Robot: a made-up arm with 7 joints. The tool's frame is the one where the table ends. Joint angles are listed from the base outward.
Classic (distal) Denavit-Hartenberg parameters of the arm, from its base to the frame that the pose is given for. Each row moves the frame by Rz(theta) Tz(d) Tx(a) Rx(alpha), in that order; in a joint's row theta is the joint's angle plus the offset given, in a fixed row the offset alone. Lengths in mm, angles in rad.
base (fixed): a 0; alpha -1.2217; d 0; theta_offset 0
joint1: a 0; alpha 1.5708; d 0; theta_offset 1.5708
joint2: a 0; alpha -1.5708; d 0; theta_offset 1.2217
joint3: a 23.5; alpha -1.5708; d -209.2; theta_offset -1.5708
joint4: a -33.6; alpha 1.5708; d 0; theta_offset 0
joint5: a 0; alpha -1.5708; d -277.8; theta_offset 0
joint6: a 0; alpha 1.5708; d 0; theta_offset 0
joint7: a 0; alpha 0; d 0; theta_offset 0
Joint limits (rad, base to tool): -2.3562..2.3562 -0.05..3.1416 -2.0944..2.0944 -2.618..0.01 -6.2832..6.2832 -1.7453..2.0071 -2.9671..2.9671
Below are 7 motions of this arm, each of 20 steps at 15 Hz.
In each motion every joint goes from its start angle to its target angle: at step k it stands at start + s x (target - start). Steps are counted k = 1, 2, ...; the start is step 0. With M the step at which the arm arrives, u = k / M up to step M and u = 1 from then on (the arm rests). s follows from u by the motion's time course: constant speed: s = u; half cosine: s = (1 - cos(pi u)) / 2; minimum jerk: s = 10 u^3 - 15 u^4 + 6 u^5.
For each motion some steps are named. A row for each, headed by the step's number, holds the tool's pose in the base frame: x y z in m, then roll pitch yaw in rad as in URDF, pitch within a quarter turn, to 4 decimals.
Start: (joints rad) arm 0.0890 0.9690 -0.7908 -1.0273 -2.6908 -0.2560 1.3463
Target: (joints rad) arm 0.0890 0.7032 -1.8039 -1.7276 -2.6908 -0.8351 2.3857
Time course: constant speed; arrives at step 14
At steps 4, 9, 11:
4: 0.0919 0.1124 -0.4070 0.0416 0.1111 -2.3030
9: 0.0051 -0.0126 -0.4001 -0.1179 -0.2405 -2.2031
11: -0.0351 -0.0531 -0.3807 -0.2234 -0.3509 -2.1548

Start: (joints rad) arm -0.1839 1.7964 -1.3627 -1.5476 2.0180 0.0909 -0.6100
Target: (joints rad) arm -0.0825 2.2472 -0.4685 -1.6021 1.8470 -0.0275 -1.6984
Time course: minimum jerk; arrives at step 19
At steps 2, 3, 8, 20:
2: 0.1220 0.3036 -0.2128 0.2765 -0.2601 -0.2728
3: 0.1261 0.3049 -0.2082 0.2977 -0.2681 -0.3050
8: 0.1864 0.3154 -0.1263 0.6810 -0.2412 -0.8208
20: 0.2732 0.2603 0.0612 1.2446 0.5262 -1.5047

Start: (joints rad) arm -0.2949 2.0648 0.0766 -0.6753 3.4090 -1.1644 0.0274
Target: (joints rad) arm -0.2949 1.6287 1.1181 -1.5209 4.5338 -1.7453 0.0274
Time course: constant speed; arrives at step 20
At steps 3, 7, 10, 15, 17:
3: 0.1629 0.3506 0.2690 -1.3636 0.8051 -2.8495
7: 0.1742 0.3179 0.2797 -0.9569 0.9424 -2.8436
10: 0.1683 0.2933 0.2909 -0.6516 1.0179 -2.8283
15: 0.1325 0.2573 0.3076 -0.2350 1.1195 -2.8674
17: 0.1106 0.2455 0.3114 -0.1293 1.1610 -2.9289

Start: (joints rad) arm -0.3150 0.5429 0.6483 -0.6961 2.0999 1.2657 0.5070
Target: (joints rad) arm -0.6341 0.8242 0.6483 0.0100 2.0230 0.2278 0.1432
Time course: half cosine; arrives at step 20
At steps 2, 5, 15, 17, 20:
2: 0.2621 0.2995 -0.2655 -1.8229 0.8510 0.9756
5: 0.2627 0.3048 -0.2664 -1.7145 0.8572 1.1936
15: 0.2542 0.3241 -0.2639 -1.1090 0.5592 2.3189
17: 0.2518 0.3248 -0.2629 -1.0569 0.4870 2.4243
20: 0.2502 0.3250 -0.2622 -1.0286 0.4418 2.4825

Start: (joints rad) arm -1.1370 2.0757 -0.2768 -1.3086 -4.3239 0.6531 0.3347
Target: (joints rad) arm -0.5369 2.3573 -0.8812 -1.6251 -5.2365 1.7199 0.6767
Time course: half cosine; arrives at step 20
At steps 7, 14, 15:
7: 0.1928 0.2289 0.2825 -0.5063 -1.2471 0.8836
14: 0.2347 0.2678 0.1556 0.8456 -0.5644 0.6007
15: 0.2333 0.2733 0.1404 0.9589 -0.5113 0.6360

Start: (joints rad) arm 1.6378 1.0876 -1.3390 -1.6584 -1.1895 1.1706 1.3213
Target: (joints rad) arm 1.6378 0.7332 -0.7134 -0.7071 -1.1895 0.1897 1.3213
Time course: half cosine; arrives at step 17
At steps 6, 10, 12, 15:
6: -0.3999 -0.0081 -0.0968 -0.1239 0.6546 -0.7890
10: -0.4348 0.0493 -0.1070 -0.2835 0.8207 -0.8244
12: -0.4479 0.0711 -0.0988 -0.3542 0.9216 -0.8052
15: -0.4596 0.0872 -0.0825 -0.4119 1.0343 -0.7527

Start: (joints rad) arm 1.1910 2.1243 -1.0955 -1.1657 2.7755 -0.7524 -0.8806
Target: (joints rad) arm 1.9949 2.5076 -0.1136 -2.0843 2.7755 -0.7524 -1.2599
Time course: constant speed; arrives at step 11
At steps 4, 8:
4: -0.0809 0.3739 -0.1070 1.1559 0.3715 -0.1889
8: -0.0766 0.2818 -0.1836 0.6872 0.4250 -0.3623

